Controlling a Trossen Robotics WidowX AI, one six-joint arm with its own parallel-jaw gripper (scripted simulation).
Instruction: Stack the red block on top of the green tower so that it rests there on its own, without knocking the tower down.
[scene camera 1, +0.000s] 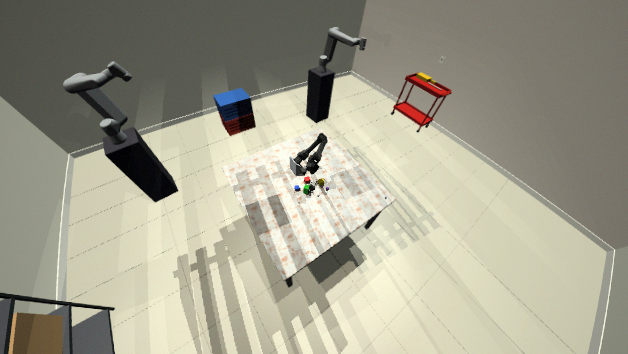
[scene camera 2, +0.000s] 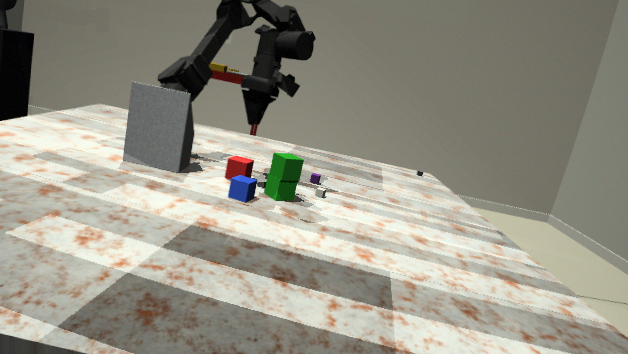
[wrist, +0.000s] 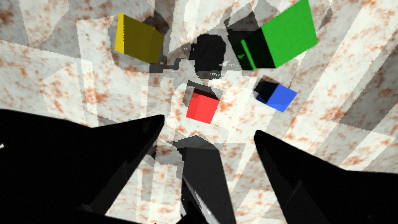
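A red block (wrist: 202, 107) is part of the scene, as is a blue block (wrist: 275, 95). The gripper (scene camera 2: 253, 124), which the wrist view (wrist: 208, 126) shows too, is open and holds nothing.
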